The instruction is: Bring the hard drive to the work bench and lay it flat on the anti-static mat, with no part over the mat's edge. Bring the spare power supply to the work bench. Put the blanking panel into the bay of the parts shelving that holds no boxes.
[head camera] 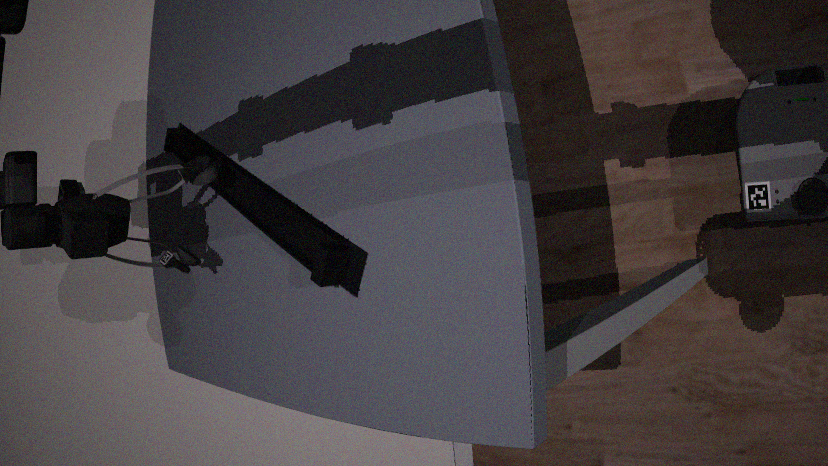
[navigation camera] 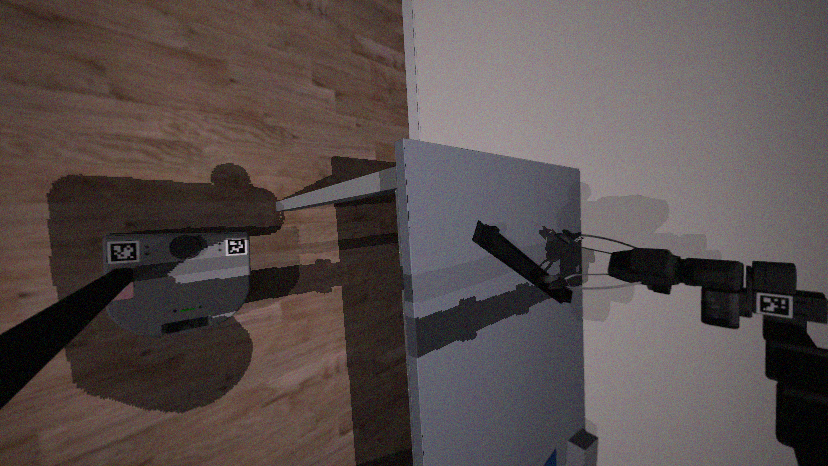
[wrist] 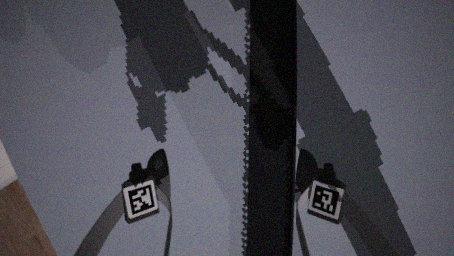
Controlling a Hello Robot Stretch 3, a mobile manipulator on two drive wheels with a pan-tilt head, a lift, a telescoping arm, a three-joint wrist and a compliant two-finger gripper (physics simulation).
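Frame: origin at the robot's base, x ahead, y left, z up, level; millimetres.
Seen in the pictures: gripper, fingertip midpoint: (head camera: 206,215) (navigation camera: 549,258); robot's base, origin of the base link: (head camera: 810,195) (navigation camera: 185,246).
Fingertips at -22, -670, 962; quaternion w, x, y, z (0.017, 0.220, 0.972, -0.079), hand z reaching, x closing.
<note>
Offsets run from my fingertips to a thing's middle, as dx, dy, dz. "pt": to the spot under its first point. Level surfaces: height alone.
A long, narrow black piece {-34, +13, -31} (head camera: 272,211) (navigation camera: 515,260) (wrist: 272,210), which looks like the blanking panel, lies at a slant on a grey table top {dz -47} (head camera: 417,347) (navigation camera: 492,376) (wrist: 410,65). A small block sticks out near one end in the head view. My gripper (head camera: 191,214) (navigation camera: 560,258) (wrist: 231,167) is open over the table by the piece's other end. In the wrist view the piece runs lengthwise between the fingertips, close beside the right one; the left one is well away from it. Height above the table is hard to tell. The hard drive, power supply, mat and shelving do not show.
My base (head camera: 776,133) (navigation camera: 179,289) stands on the wood floor beyond the table's edge. A slanting table leg {pt +177, +377, -363} (head camera: 631,324) (navigation camera: 341,192) reaches towards it. A pale surface (head camera: 69,376) (navigation camera: 666,86) borders the table. A small grey block {-667, -298, -22} (navigation camera: 582,448) and a blue piece (navigation camera: 551,458) show at the navigation view's bottom edge.
</note>
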